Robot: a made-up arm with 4 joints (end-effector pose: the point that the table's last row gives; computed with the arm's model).
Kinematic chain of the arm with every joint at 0, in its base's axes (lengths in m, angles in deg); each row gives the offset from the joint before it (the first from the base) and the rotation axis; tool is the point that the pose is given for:
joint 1: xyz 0 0 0.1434 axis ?
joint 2: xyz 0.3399 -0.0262 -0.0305 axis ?
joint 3: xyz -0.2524 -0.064 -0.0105 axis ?
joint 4: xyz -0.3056 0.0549 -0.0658 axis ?
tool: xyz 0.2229 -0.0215 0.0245
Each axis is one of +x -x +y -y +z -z.
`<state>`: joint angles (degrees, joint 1 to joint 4).
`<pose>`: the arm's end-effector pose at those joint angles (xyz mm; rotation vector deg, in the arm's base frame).
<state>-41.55 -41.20 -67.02 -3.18</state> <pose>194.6 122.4 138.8 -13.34 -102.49 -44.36</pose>
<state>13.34 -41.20 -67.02 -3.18</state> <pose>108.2 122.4 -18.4 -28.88 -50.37 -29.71</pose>
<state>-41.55 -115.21 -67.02 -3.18</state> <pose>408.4 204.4 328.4 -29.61 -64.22 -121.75</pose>
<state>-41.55 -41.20 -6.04 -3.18</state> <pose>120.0 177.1 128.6 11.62 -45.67 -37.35</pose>
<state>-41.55 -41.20 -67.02 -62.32</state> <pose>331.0 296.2 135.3 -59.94 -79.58 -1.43</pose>
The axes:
joint 1: +y
joint 2: +z
joint 3: +y
joint 4: -z

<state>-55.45 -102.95 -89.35 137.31</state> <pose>573.2 217.3 49.4 -61.70 56.26 58.79</pose>
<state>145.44 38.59 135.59 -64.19</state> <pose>-23.7 25.1 -19.7 -42.27 -60.81 13.33</pose>
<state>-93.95 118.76 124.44 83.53</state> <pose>-272.1 -15.6 725.9 -112.71 -71.55 -87.25</pose>
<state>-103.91 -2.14 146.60 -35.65</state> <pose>-92.5 83.9 287.6 15.02 40.76 35.22</pose>
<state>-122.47 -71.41 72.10 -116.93</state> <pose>-479.3 426.7 310.0 1.24 -101.46 100.09</pose>
